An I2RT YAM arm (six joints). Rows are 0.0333 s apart.
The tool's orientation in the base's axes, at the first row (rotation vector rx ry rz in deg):
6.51, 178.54, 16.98
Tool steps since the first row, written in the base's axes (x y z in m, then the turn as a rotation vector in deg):
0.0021, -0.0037, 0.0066, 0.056, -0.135, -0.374
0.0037, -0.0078, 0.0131, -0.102, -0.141, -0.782
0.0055, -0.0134, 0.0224, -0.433, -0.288, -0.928
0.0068, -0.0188, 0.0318, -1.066, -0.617, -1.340
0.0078, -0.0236, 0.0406, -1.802, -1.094, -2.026
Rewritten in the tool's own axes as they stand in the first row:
-0.0024, -0.0022, -0.0071, -0.065, -0.199, 0.343
-0.0043, -0.0049, -0.0143, 0.093, -0.293, 0.740
-0.0065, -0.0085, -0.0244, 0.413, -0.488, 0.850
-0.0082, -0.0119, -0.0347, 1.021, -0.933, 1.183
-0.0096, -0.0149, -0.0442, 1.722, -1.582, 1.755

